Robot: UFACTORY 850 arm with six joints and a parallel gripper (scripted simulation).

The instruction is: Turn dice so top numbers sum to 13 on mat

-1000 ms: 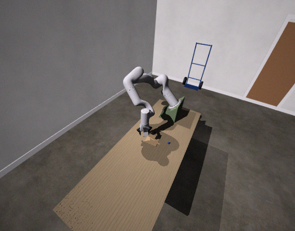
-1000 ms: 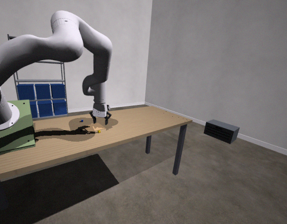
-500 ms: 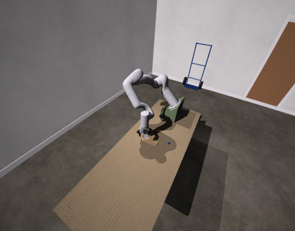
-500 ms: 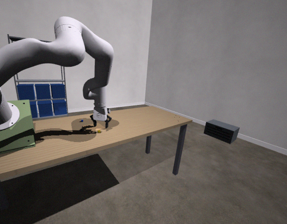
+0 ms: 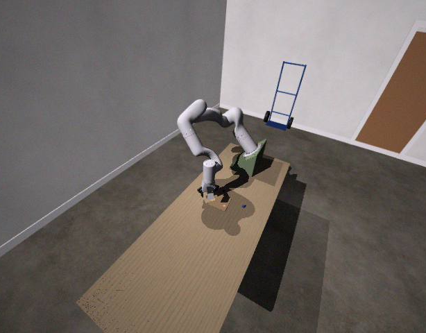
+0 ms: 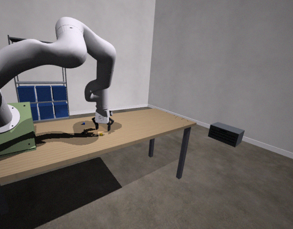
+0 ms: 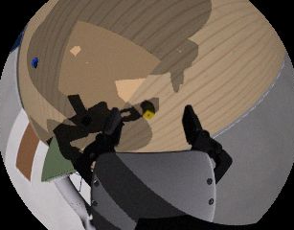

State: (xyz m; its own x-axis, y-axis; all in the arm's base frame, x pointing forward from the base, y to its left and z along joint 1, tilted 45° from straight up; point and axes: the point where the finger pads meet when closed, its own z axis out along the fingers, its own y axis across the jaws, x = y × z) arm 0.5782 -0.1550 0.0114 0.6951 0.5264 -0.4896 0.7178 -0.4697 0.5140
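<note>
Right now my hand is 4 cm above the yellow die, 2 cm past it and 1 cm to the left of it. From my hand the other things lie so: black die (13 cm behind, 7 cm to the left, 4 cm below); blue die (27 cm to the left, 8 cm behind, 4 cm below); tan mat (10 cm to the left, 4 cm below, 2 cm behind).
</note>
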